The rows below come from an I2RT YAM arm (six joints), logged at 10 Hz.
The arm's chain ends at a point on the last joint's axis. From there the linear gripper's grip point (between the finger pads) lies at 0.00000 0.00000 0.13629 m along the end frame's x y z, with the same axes.
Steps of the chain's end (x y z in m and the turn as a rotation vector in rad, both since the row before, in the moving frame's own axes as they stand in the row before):
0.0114 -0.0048 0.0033 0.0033 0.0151 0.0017
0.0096 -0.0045 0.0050 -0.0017 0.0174 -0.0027
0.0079 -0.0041 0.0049 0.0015 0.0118 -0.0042
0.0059 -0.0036 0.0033 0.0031 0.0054 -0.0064
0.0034 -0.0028 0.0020 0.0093 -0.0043 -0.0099
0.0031 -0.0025 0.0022 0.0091 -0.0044 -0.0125
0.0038 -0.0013 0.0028 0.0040 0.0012 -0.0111
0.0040 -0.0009 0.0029 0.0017 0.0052 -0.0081
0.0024 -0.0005 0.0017 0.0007 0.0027 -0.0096
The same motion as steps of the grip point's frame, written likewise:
0.0135 -0.0052 0.0033 0.0033 0.0151 0.0017
0.0120 -0.0043 0.0050 -0.0017 0.0174 -0.0027
0.0095 -0.0043 0.0049 0.0015 0.0118 -0.0042
0.0066 -0.0040 0.0033 0.0031 0.0054 -0.0064
0.0028 -0.0041 0.0020 0.0093 -0.0043 -0.0099
0.0025 -0.0037 0.0022 0.0091 -0.0044 -0.0125
0.0040 -0.0018 0.0028 0.0040 0.0012 -0.0111
0.0047 -0.0011 0.0029 0.0017 0.0052 -0.0081
0.0028 -0.0006 0.0017 0.0007 0.0027 -0.0096

